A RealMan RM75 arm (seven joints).
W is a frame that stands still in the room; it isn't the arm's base.
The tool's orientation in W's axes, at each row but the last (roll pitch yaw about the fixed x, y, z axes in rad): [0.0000, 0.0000, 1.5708]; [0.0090, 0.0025, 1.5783]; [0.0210, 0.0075, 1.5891]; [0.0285, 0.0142, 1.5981]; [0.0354, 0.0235, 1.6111]
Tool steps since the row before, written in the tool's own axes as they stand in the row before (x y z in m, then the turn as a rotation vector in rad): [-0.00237, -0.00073, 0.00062, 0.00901, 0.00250, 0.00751]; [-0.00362, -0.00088, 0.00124, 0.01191, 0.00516, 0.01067]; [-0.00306, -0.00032, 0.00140, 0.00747, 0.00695, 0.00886]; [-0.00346, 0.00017, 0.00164, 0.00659, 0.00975, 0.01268]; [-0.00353, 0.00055, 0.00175, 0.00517, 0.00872, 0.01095]
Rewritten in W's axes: [0.00073, -0.00237, 0.00062, -0.00250, 0.00901, 0.00751]; [0.00092, -0.00361, 0.00124, -0.00515, 0.01190, 0.01069]; [0.00041, -0.00304, 0.00142, -0.00690, 0.00741, 0.00895]; [-0.00003, -0.00344, 0.00169, -0.00957, 0.00651, 0.01286]; [-0.00035, -0.00350, 0.00185, -0.00854, 0.00509, 0.01113]
